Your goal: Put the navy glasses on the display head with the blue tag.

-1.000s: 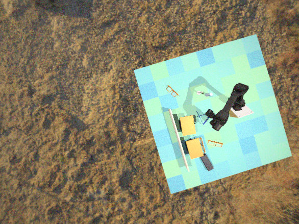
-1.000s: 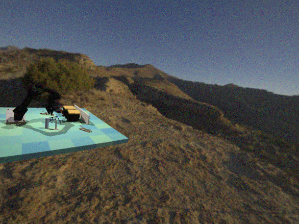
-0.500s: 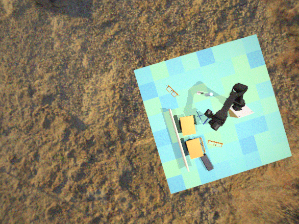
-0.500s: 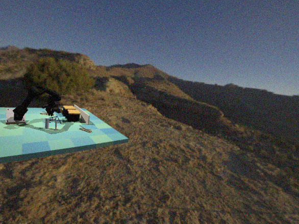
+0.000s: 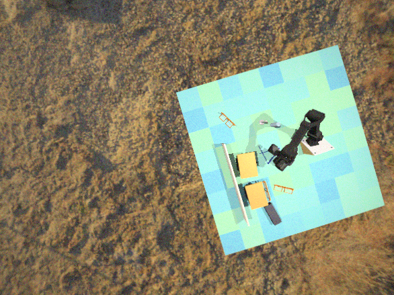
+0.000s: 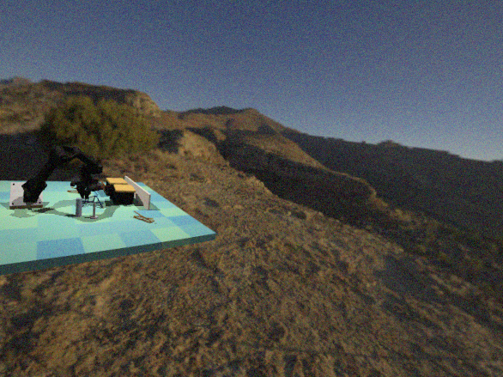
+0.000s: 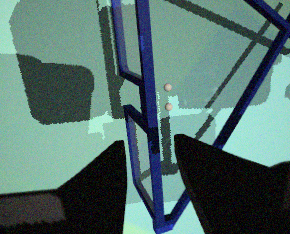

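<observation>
The small pin is 30 mm ahead of my gripper tip, 250 mm to the right of it and 10 mm below it. Round my gripper tip: dark grey slab: 120 mm ahead, 440 mm to the left, 20 mm below; then long white wall: 350 mm ahead, 130 mm to the left, 20 mm above.
</observation>
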